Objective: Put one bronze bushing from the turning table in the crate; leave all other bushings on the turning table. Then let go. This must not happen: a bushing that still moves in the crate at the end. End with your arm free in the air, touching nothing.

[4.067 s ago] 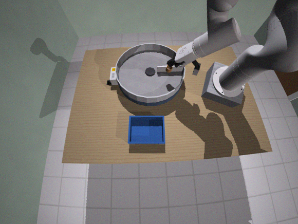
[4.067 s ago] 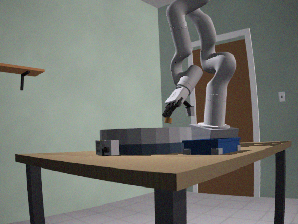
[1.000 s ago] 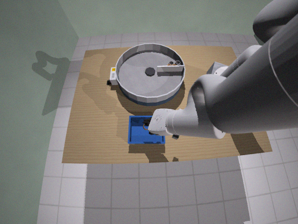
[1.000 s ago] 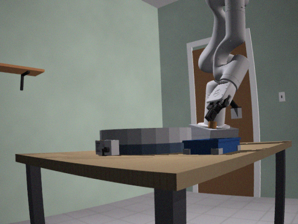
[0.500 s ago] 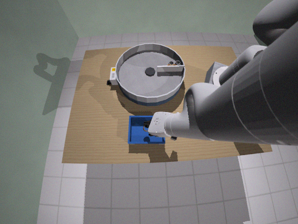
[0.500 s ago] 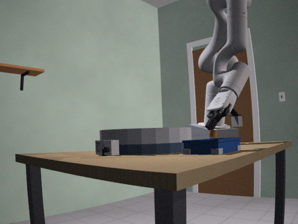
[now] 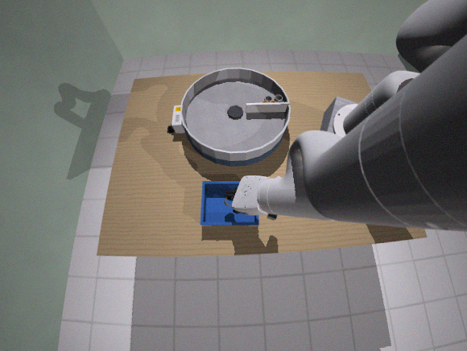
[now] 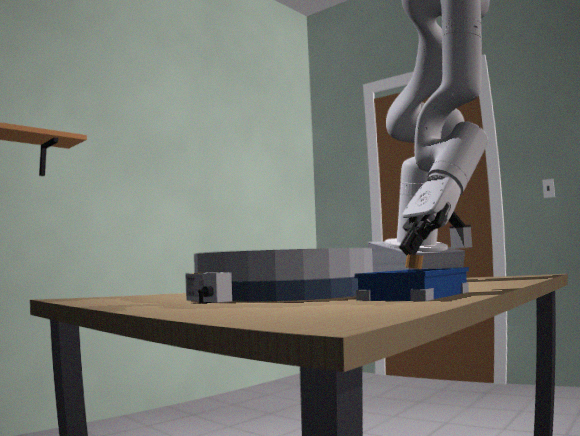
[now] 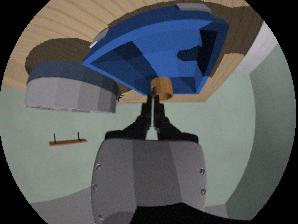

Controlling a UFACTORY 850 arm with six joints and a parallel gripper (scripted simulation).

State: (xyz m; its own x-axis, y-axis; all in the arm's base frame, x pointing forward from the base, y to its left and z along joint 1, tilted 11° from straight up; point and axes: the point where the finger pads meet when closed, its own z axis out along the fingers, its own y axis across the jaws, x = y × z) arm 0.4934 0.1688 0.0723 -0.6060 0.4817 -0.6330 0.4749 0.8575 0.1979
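Right now the blue crate is 1 cm ahead of my hand, 1 cm to the left of it and 8 cm below it. The rest, counted from my hand: round grey turning table 4 cm behind, 35 cm to the right, 5 cm below.
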